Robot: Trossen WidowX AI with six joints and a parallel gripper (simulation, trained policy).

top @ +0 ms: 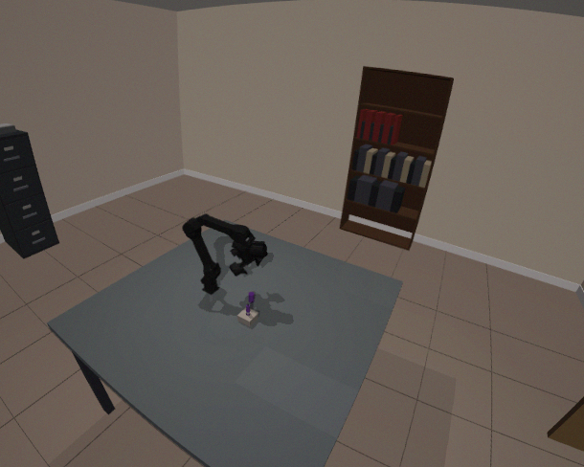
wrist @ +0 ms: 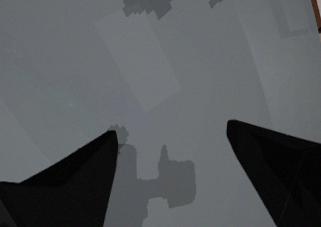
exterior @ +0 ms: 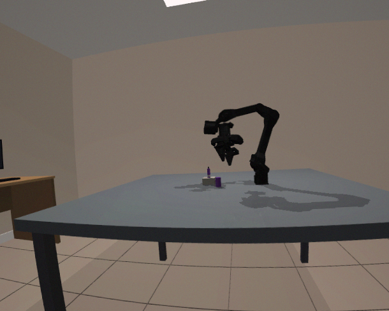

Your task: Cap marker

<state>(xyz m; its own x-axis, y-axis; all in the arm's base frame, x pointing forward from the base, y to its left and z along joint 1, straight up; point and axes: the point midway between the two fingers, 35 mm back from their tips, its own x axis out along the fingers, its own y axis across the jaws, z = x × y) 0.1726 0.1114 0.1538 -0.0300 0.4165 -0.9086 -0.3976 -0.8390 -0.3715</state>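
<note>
Right now my gripper tip is 5 cm short of the purple cap, 8 cm to the left of it and 10 cm above it. The rest, counted from my gripper tip: pale holder block 11 cm ahead, 19 cm to the right, 11 cm below.
</note>
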